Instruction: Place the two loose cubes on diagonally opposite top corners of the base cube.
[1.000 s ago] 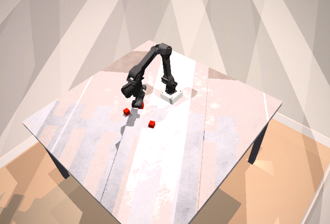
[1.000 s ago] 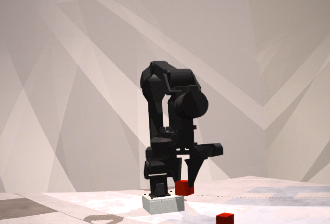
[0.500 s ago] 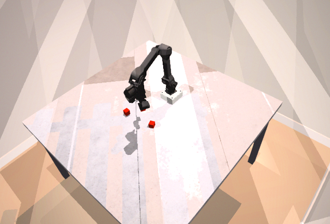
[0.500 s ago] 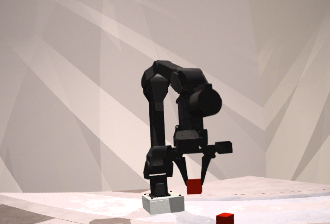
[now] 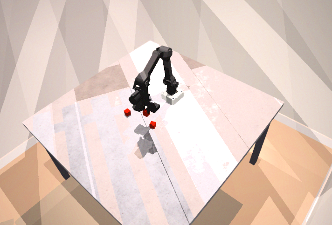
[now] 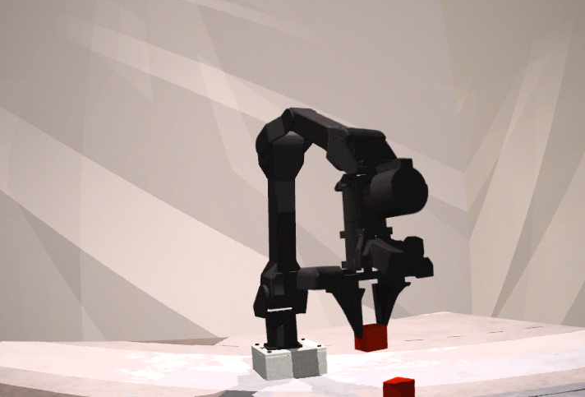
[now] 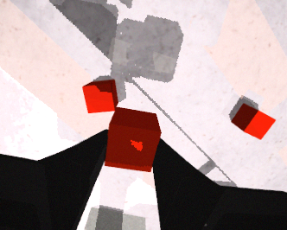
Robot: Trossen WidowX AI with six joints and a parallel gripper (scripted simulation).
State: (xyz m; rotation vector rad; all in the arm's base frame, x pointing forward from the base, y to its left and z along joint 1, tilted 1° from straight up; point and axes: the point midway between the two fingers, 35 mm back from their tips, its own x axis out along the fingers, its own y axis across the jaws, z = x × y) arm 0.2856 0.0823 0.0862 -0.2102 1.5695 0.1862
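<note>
The red base cube lies 10 mm behind my gripper tip, 40 mm to the left of it and 90 mm below it.
</note>
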